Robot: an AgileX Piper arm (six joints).
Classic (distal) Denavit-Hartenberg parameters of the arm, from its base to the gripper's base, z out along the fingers. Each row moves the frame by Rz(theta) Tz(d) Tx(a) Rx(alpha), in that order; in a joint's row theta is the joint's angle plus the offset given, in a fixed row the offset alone. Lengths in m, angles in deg.
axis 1: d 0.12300, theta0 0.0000, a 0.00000, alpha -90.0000
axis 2: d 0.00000, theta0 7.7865, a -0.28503, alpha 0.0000
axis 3: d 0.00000, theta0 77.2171, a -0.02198, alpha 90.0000
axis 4: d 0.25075, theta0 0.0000, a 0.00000, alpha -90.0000
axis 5: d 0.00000, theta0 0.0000, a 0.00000, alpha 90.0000
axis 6: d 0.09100, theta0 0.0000, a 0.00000, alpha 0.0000
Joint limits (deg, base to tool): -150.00..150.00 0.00..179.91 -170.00..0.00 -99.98..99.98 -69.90..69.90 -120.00..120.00
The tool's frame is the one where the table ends.
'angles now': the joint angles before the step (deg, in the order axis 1, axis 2, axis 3, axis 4, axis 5, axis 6). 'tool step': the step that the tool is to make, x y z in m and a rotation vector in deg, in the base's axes. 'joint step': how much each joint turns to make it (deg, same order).
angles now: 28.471, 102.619, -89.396, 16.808, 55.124, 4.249
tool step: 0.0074, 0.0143, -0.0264, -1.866, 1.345, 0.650
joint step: 1.556, 3.938, -0.019, -1.164, -2.057, 0.628
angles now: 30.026, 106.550, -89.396, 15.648, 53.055, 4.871
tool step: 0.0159, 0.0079, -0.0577, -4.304, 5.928, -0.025
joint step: -0.001, 7.986, -0.012, -0.757, -0.725, 0.056
